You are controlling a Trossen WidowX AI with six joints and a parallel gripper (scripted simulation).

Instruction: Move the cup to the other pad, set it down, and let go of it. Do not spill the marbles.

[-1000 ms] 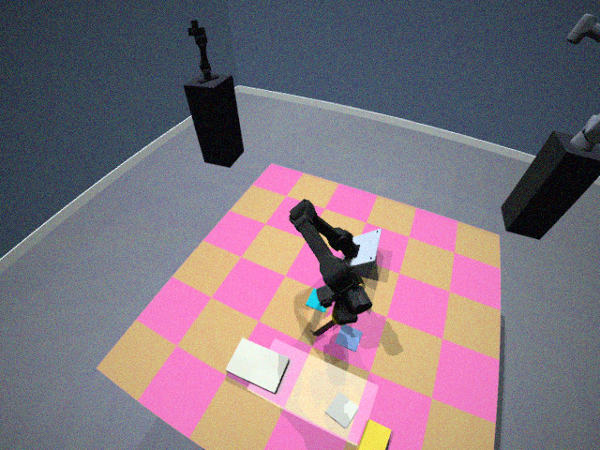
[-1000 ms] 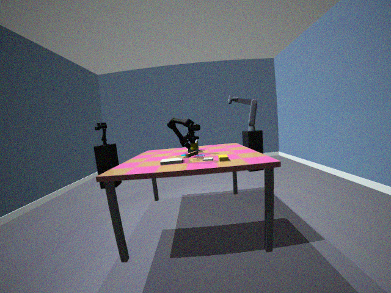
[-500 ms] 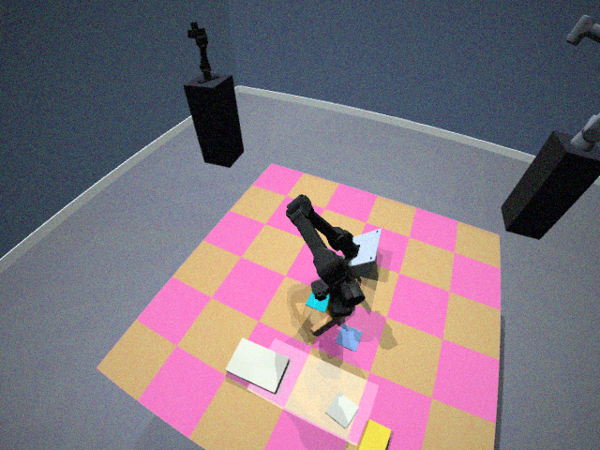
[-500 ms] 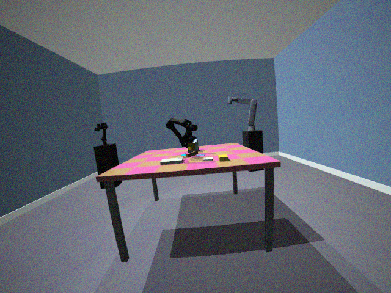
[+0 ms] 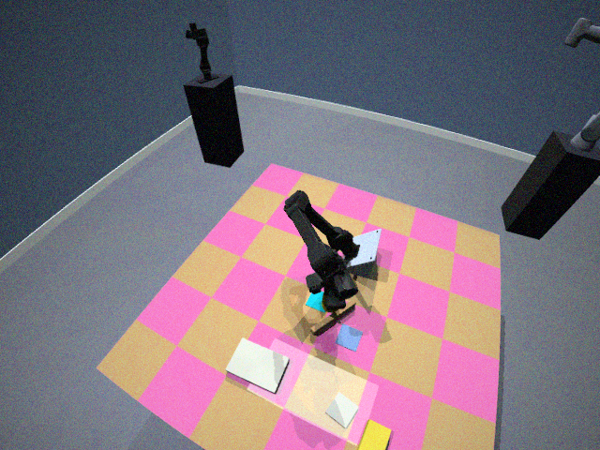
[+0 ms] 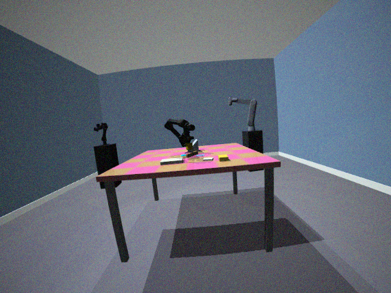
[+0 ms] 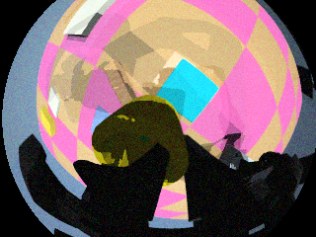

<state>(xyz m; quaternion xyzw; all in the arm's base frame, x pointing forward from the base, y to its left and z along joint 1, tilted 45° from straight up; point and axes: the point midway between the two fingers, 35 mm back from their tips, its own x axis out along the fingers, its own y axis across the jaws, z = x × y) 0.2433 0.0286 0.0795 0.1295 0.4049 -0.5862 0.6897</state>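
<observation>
The cyan pad lies 100 mm below my gripper tip, 40 mm to the right of it and 10 mm behind it. Also, from my gripper tip: small grey tile: 340 mm ahead, 140 mm to the left, 90 mm below; then olive-yellow cup: 20 mm ahead, 10 mm to the left; then light blue pad: 110 mm to the left, 100 mm below, 100 mm ahead.
</observation>
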